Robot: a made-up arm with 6 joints.
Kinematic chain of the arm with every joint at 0, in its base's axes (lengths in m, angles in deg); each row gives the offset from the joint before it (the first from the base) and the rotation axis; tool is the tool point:
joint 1: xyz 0 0 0.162 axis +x
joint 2: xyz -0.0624 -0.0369 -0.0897 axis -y
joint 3: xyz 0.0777 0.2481 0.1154 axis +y
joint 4: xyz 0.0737 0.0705 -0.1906 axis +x
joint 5: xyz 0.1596 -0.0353 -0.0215 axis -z
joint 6: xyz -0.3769 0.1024 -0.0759 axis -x
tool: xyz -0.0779 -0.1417 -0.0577
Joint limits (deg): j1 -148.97..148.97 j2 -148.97..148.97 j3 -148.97..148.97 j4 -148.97..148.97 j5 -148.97..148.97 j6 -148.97..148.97
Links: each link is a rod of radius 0.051 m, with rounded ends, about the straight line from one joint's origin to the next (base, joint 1, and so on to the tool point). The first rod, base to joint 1, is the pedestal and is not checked.
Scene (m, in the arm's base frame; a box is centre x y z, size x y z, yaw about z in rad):
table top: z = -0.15
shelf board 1: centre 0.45 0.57 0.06 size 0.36 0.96 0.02 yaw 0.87
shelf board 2: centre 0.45 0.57 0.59 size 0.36 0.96 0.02 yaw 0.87
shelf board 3: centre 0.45 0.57 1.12 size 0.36 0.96 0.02 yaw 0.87
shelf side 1: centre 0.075 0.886 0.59 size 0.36 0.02 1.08 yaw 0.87
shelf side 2: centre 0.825 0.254 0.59 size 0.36 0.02 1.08 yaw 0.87
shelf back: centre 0.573 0.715 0.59 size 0.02 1 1.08 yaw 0.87
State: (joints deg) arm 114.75 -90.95 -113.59 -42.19 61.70 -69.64
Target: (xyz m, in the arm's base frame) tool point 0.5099 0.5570 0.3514
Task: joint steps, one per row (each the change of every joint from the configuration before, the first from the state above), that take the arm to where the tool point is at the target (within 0.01 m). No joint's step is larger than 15 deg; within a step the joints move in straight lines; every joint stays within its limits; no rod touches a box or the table.
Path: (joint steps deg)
1: 7.84 3.13 1.18 -2.30 -10.30 4.75
2: 7.84 3.12 1.19 -2.30 -10.29 4.75
3: 7.84 3.13 1.18 -2.31 -10.30 4.74
4: -4.46 8.42 -4.47 -12.66 -5.77 2.38
5: -4.45 8.42 -4.48 -12.66 -5.77 2.37
6: -4.45 8.43 -4.48 -12.66 -5.78 2.38
7: -4.45 8.42 -4.48 -12.66 -5.77 2.37
8: -8.86 -9.66 1.91 8.96 13.82 -5.92
9: -8.87 -9.66 1.90 8.96 13.81 -5.93
10: -8.86 -9.66 1.90 8.95 13.82 -5.92

